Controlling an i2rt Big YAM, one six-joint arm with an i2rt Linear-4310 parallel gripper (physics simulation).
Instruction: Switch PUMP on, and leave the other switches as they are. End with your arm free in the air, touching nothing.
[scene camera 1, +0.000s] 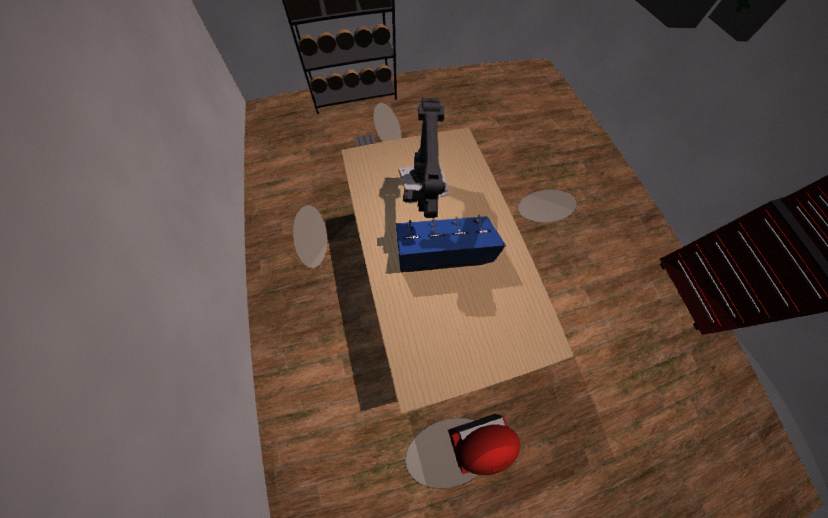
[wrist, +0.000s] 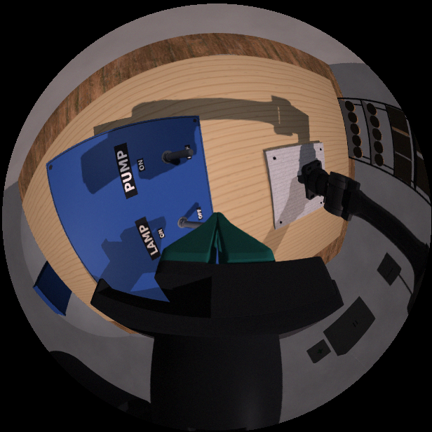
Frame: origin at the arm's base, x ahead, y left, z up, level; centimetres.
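Seen in the pictures: gripper, fingertip midpoint: (scene camera 1: 421, 207); arm's base at its link origin: (scene camera 1: 421, 174).
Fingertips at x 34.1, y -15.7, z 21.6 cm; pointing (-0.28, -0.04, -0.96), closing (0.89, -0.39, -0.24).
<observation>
Pixels of each thing's top centre, then the offset from my fingertips to it. Level surfaces: height alone.
- PUMP switch at its top centre: (scene camera 1: 410, 222) dx +0.7, dy -6.0, dz -9.7 cm
- LAMP switch at its top centre: (scene camera 1: 434, 221) dx +4.0, dy +5.5, dz -9.7 cm
- wooden table at its surface level: dz -22.9 cm
A blue switch box (scene camera 1: 450, 249) (wrist: 100, 200) stands on the table. The PUMP switch (scene camera 1: 410, 225) (wrist: 177, 155) is at the box's left end in the scene view; its lever leans towards the OFF side, over its label, in the wrist view. The LAMP switch (scene camera 1: 433, 223) (wrist: 189, 223) is beside it, its lever also towards OFF, its tip close to or behind the fingertips. My gripper (wrist: 217, 218) is shut and empty, above the box's robot-side edge near LAMP; whether it touches the LAMP lever cannot be told. In the scene view the fingertips are hard to make out.
Two more switches (scene camera 1: 456, 221) (scene camera 1: 479, 219) stand further right on the box. The arm's pale base plate (scene camera 1: 406, 172) (wrist: 280, 190) is behind the box on the wooden table (scene camera 1: 476, 354) (wrist: 235, 80). A red rounded object (scene camera 1: 489, 449) is beyond the table's near edge.
</observation>
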